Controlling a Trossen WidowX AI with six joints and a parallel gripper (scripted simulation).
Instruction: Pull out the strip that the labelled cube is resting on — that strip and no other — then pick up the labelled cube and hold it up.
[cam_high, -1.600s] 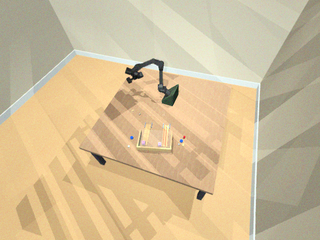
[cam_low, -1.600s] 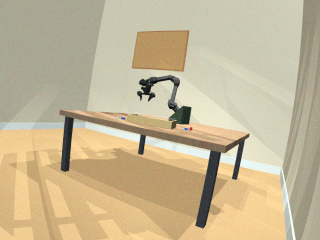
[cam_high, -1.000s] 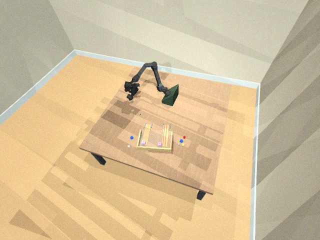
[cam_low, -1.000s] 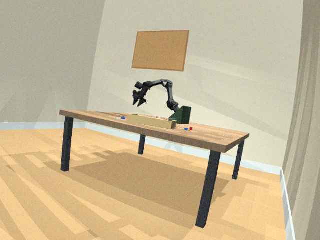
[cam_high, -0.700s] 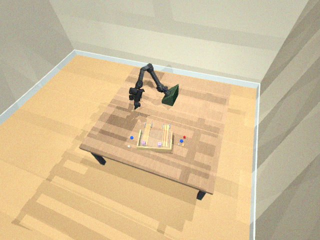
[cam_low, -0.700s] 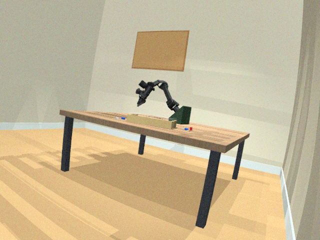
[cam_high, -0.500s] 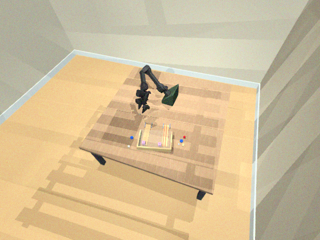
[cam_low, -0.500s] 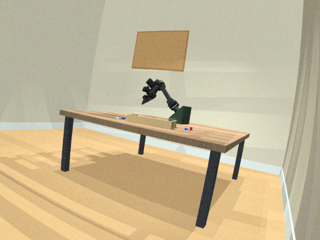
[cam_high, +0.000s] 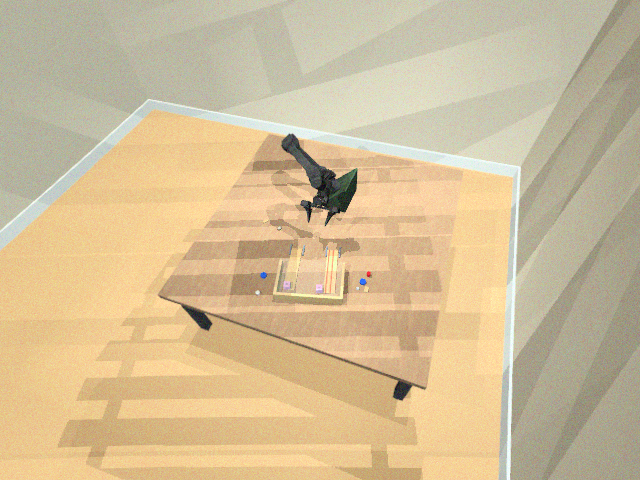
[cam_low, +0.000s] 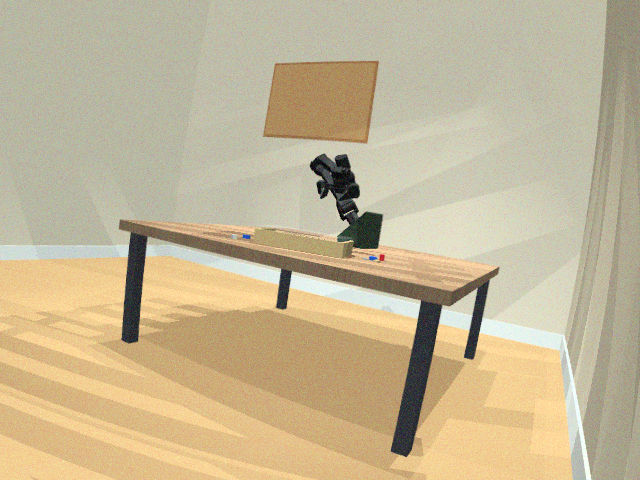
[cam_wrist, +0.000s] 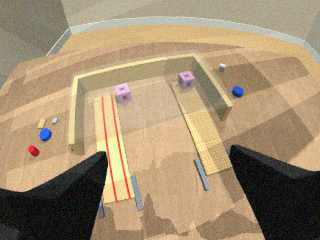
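The tan checked strip lies 15 cm ahead of my gripper tip, 9 cm to the right of it and 19 cm below it. The rest, counted from my gripper tip: white bit: 33 cm ahead, 22 cm to the right, 19 cm below; red piece: 11 cm ahead, 28 cm to the left, 19 cm below.
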